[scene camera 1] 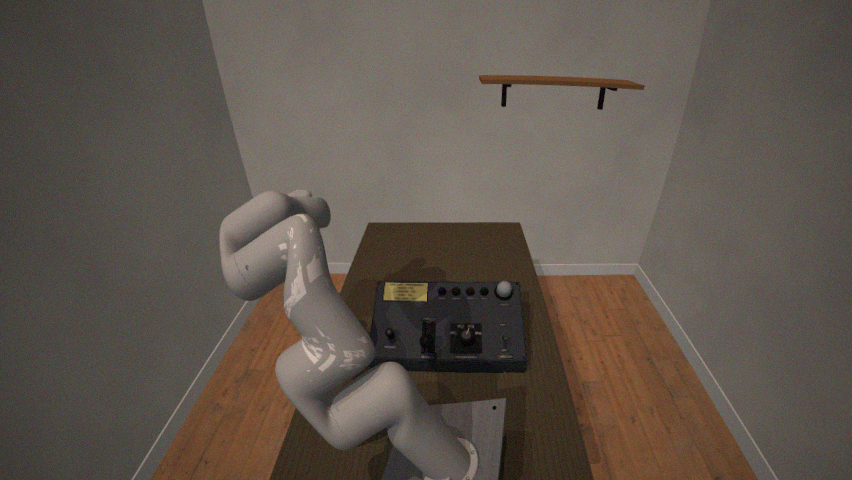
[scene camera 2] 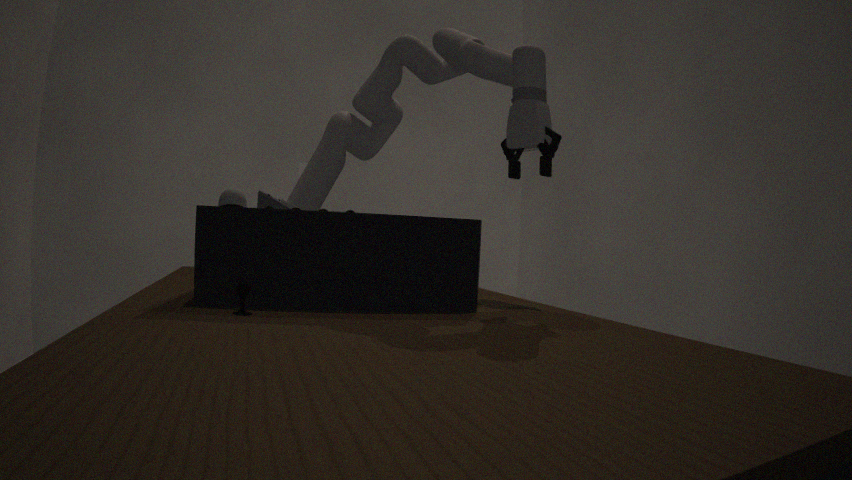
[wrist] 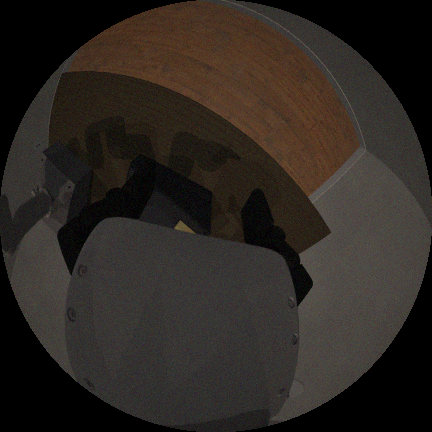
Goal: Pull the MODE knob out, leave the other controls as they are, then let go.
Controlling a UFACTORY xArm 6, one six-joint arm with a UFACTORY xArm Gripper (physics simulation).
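Frame: origin at the arm's base, x ahead, y left, z up, level; millimetres.
Seen in the pictures: gripper, between the fingertips: point(scene camera 2: 529, 177) point(wrist: 201, 186); arm's base, origin of its link: point(scene camera 1: 451, 466) point(wrist: 44, 201).
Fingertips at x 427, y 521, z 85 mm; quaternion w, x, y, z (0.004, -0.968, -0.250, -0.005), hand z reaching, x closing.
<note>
Pixels of each thing's middle, then the offset from my fingertips to it. "pt": a spot on its surface instead. Level surfaces: height alone.
- dark control panel, middle of its body: point(scene camera 2: 329, 258) point(scene camera 1: 447, 325) point(wrist: 145, 234) dx +64, dy -405, dz -184 mm
- rotary knob, middle of its body: point(scene camera 1: 466, 334) dx +4, dy -478, dz -148 mm
- small black knob, middle of its body: point(scene camera 1: 389, 332) dx -43, dy -242, dz -145 mm
- slider lever, middle of its body: point(scene camera 1: 426, 341) dx -70, dy -370, dz -122 mm
- toggle, middle of its body: point(scene camera 1: 504, 337) dx +24, dy -596, dz -158 mm
- white dome, a spot on its surface: point(scene camera 2: 232, 198) pt dx +206, dy -570, dz -86 mm
- yellow label, a spot on its surface: point(wrist: 184, 227) pt dx +100, dy -184, dz -120 mm
- small dark object, a spot on its surface: point(scene camera 2: 242, 298) pt dx +269, dy -532, dz -244 mm
- table, height of its surface: dz -267 mm
A dark control panel point(scene camera 1: 411, 319) point(scene camera 2: 336, 262) point(wrist: 192, 200) stands on the table. Its labels are too small to read, so I cannot tell which control is marked MODE. A rotary knob point(scene camera 1: 466, 335) sits on a black square plate right of the panel's middle. A small black knob point(scene camera 1: 389, 333) is at the lower left. Neither shows in scene camera 2 or the wrist view. My gripper point(scene camera 2: 530, 169) point(wrist: 201, 186) is open and empty, pointing down. In scene camera 2 it hangs above and to the right of the panel, touching nothing. In scene camera 1 the arm hides it.
The panel also bears a slider lever point(scene camera 1: 427, 341), a toggle point(scene camera 1: 505, 341), a white dome point(scene camera 1: 503, 289) point(scene camera 2: 232, 198), several small lamps and a yellow label point(scene camera 1: 405, 292) point(wrist: 184, 227). A small dark object point(scene camera 2: 242, 298) stands beside the panel on the table point(scene camera 1: 441, 250) point(scene camera 2: 357, 405). A wall shelf point(scene camera 1: 560, 81) hangs behind.
</note>
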